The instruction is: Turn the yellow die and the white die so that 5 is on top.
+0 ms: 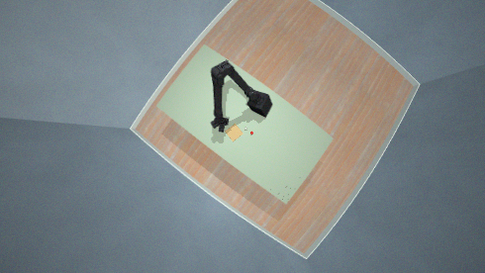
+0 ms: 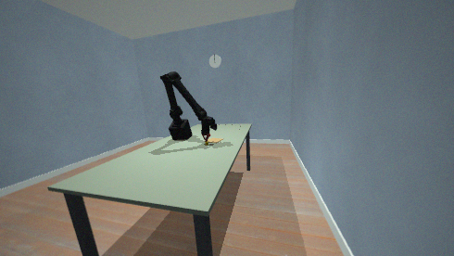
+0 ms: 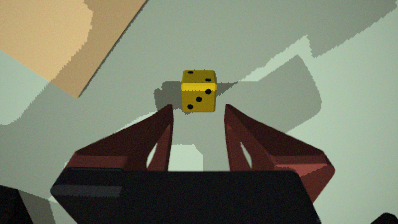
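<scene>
The yellow die is 3 cm below my hand. The rest, counted from my hand: tan mat (3 cm ahead, 14 cm to the left, 4 cm below); then red die (6 cm behind, 30 cm to the left, 3 cm below); then white die (7 cm behind, 22 cm to the left, 3 cm below).
</scene>
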